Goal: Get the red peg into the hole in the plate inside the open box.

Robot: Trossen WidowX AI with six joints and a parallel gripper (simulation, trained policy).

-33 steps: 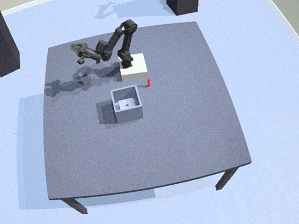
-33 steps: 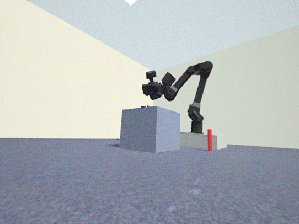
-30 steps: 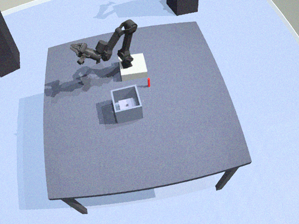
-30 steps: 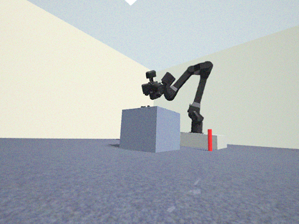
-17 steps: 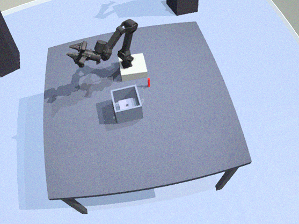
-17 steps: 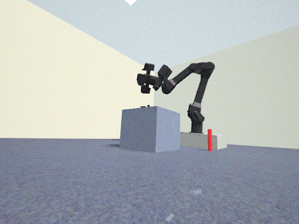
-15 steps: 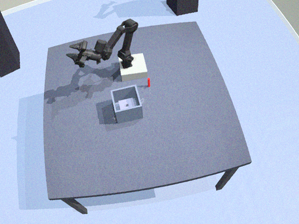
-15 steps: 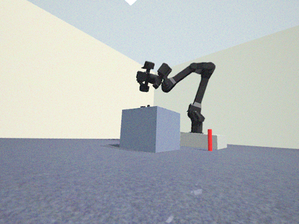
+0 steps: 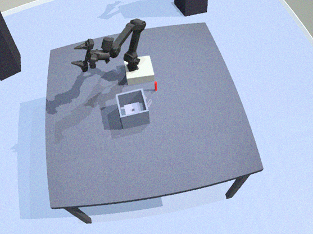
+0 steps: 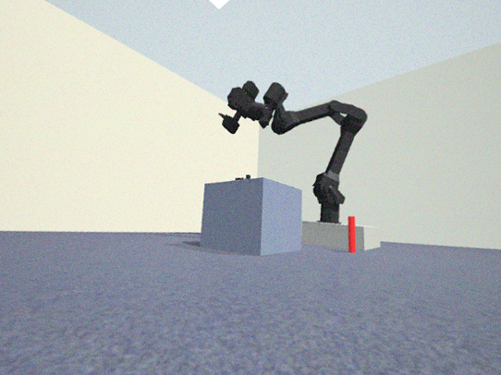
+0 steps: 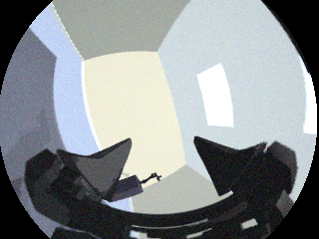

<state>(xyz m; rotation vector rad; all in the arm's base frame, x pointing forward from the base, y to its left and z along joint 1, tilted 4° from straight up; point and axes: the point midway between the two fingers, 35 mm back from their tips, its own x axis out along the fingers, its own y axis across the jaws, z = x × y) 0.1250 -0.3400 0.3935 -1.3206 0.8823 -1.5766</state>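
My gripper tip is 6 cm short of the red peg, 43 cm to the right of it and 45 cm above it. The rest, counted from my gripper tip: pale plate 18 cm ahead, 24 cm to the left, 45 cm below.
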